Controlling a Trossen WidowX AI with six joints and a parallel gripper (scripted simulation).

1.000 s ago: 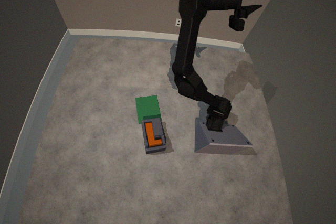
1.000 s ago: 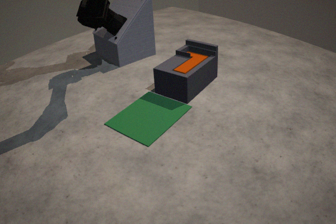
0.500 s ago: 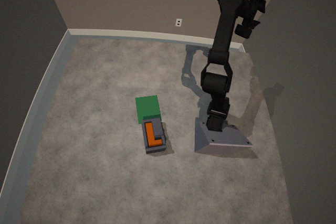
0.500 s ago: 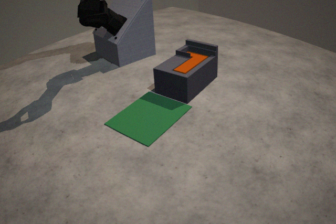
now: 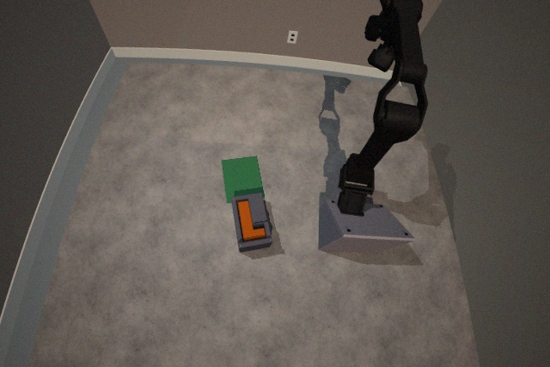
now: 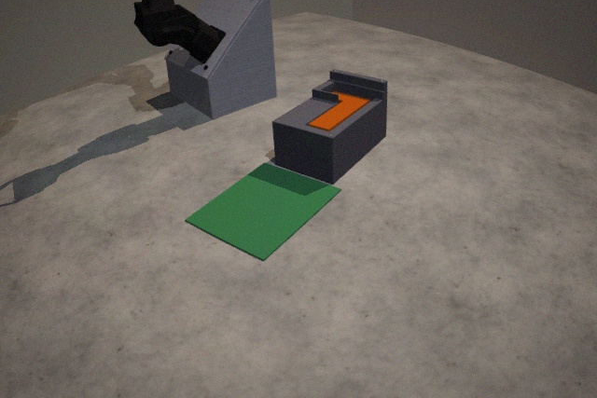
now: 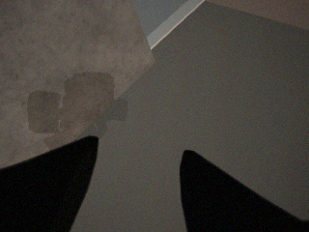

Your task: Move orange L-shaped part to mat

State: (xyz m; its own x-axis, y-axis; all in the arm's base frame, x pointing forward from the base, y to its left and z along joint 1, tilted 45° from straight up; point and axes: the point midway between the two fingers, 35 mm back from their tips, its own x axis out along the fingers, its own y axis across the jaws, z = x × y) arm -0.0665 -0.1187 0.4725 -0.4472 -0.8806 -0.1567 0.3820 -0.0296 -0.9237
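My gripper tip is 510 mm to the right of the orange L-shaped part, 330 mm short of it and 300 mm above it. Round my gripper tip: green mat: 390 mm ahead, 360 mm below, 350 mm to the left.
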